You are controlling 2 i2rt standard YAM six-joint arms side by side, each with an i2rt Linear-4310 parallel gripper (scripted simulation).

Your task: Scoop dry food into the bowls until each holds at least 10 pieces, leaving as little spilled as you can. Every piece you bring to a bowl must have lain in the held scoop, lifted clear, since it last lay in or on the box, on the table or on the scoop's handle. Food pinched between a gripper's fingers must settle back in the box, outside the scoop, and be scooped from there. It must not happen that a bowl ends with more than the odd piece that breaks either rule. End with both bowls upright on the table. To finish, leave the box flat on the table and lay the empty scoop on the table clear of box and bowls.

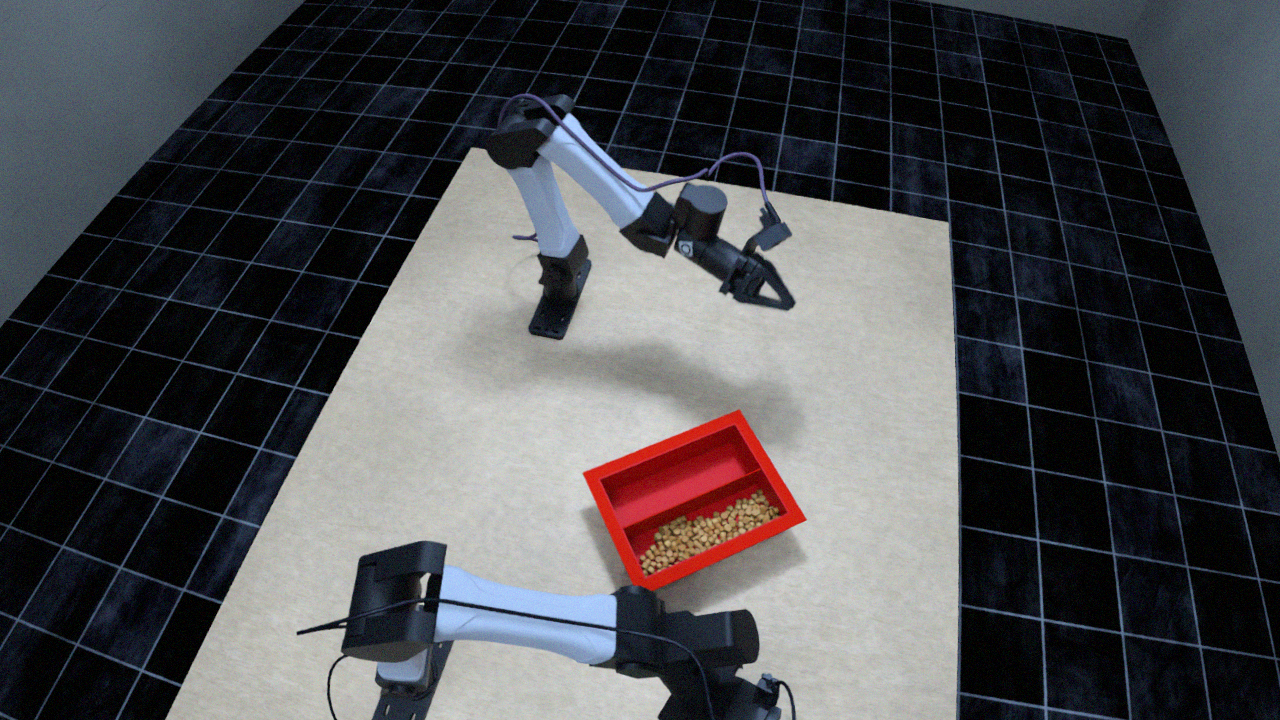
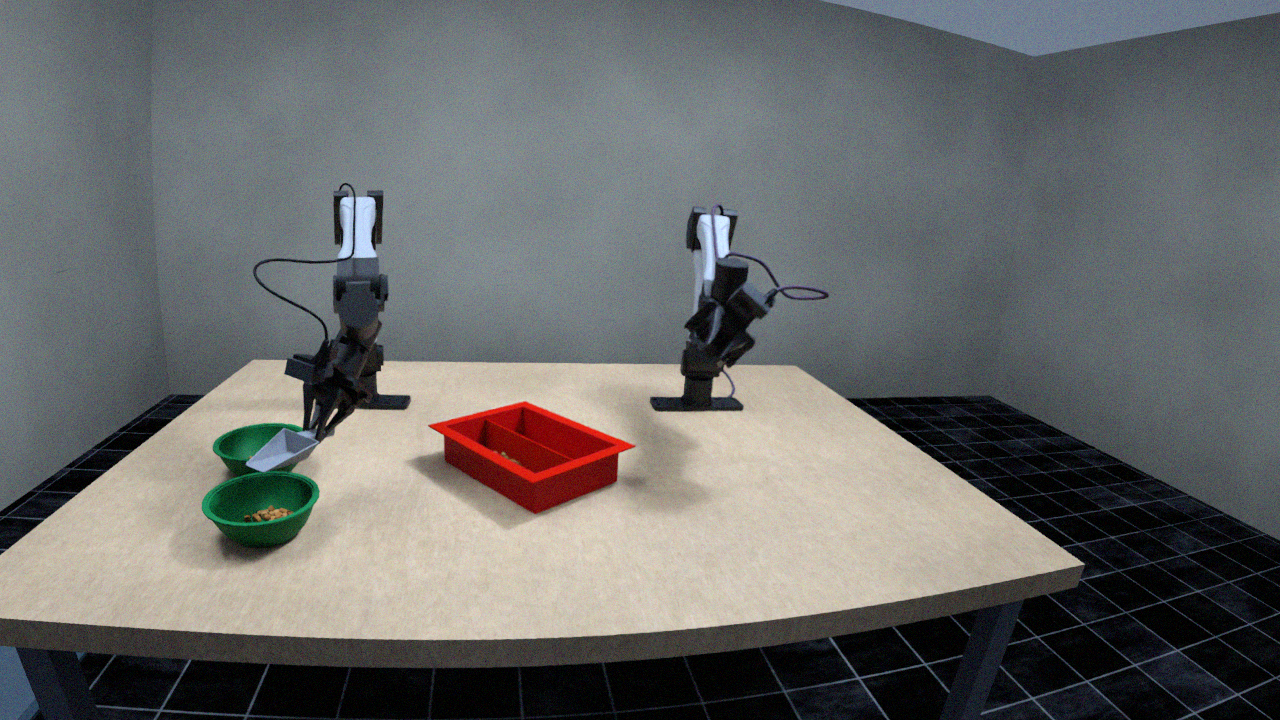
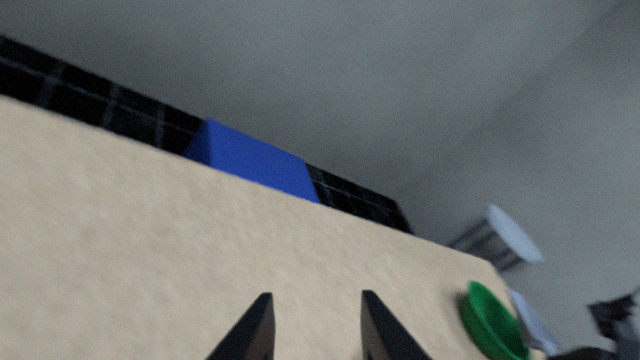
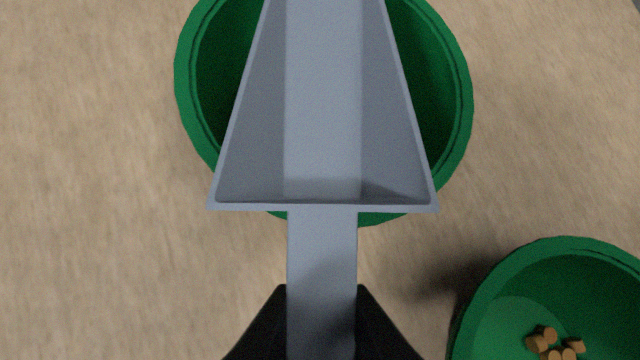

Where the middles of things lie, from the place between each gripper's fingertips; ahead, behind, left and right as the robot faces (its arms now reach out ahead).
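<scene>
The grey-blue scoop (image 2: pixel 287 447) is 7 cm ahead of my left hand (image 1: pixel 793 305), 60 cm to the right of it and 13 cm below it. I find the red box (image 1: pixel 653 486) 8 cm behind my left hand, 19 cm below it and 27 cm to the right of it; going by their middles, of the things named here the box is the nearest to my left hand.
As for my right hand, the red box is 6 cm below it, 32 cm to the left of it and 11 cm behind it. The scoop is 2 cm to the right of my right hand and 4 cm ahead of it. Going by its middle, the scoop is nearer to my right hand than to my left hand.
</scene>
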